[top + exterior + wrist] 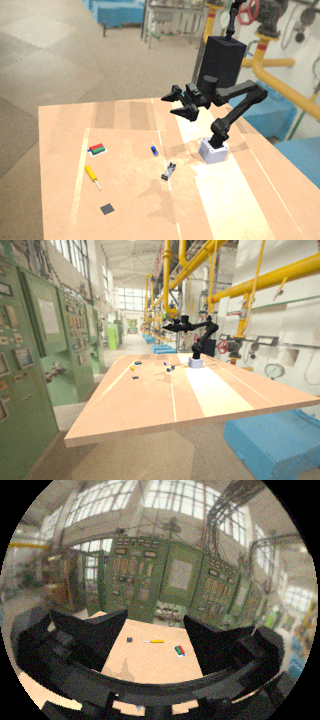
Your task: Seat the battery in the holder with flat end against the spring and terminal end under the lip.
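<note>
The battery lies 7 cm behind my gripper tip, 13 cm to the right of it and 37 cm below it. Also, from my gripper tip: yellow screwdriver 27 cm ahead, 5 cm to the right, 37 cm below.
</note>
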